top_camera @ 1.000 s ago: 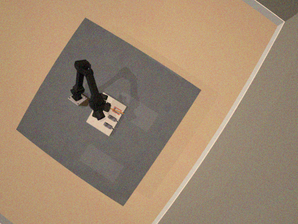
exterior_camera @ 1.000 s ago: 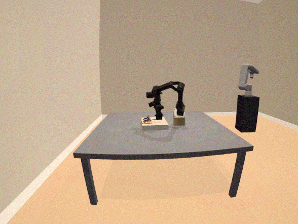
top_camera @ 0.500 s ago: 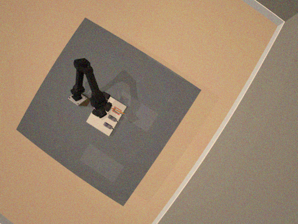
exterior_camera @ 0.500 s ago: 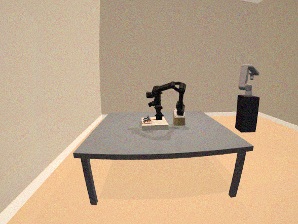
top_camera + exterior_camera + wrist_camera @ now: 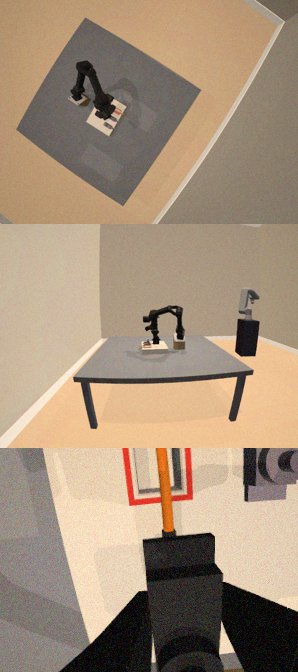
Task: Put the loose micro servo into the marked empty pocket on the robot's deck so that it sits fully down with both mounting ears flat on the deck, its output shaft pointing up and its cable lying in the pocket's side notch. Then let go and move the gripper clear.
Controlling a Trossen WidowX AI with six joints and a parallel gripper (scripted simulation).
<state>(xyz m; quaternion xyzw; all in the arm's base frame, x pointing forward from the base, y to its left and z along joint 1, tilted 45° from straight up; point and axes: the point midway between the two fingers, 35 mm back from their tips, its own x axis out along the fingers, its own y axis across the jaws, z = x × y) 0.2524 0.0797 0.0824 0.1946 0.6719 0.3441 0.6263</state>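
Now: gripper tip 30 mm past the white deck, 80 mm to the left of it and 100 mm above it.
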